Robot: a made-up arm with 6 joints. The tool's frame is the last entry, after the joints.
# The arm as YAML. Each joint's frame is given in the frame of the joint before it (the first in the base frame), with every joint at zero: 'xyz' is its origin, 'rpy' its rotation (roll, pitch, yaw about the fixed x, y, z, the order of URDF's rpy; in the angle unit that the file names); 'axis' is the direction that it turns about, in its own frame. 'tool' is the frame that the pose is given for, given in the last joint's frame.
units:
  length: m
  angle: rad
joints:
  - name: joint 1
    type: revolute
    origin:
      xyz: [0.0, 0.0, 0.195]
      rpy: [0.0, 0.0, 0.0]
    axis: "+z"
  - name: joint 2
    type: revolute
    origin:
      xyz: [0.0, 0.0, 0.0]
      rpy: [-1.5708, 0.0, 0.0]
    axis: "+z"
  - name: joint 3
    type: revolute
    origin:
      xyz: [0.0, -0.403, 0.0]
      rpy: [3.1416, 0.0, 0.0]
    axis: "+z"
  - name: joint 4
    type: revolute
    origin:
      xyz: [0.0, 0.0, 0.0]
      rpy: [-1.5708, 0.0, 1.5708]
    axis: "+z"
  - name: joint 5
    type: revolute
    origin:
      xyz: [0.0, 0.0, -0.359]
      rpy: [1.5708, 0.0, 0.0]
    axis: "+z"
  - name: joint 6
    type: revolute
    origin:
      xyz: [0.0, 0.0, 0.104]
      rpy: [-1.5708, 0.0, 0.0]
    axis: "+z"
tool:
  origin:
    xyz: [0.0, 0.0, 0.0]
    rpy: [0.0, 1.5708, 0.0]
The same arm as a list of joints. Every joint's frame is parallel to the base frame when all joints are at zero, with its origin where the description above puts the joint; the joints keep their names.
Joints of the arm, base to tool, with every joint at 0 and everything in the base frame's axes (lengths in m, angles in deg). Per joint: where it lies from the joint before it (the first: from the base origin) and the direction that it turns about. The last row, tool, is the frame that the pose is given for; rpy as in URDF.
joint 1: axis 0 0 1 origin 0 0 0.195
joint 2: axis 0 1 0 origin 0 0 0
joint 3: axis 0 -1 0 origin 0 0 0.403
joint 4: axis -1 0 0 origin 0 0 0
joint 5: axis 0 -1 0 origin 0.359 0 0
joint 6: axis -1 0 0 origin 0 -0.104 0
tool: origin 0 0 0 rpy 0 0 0

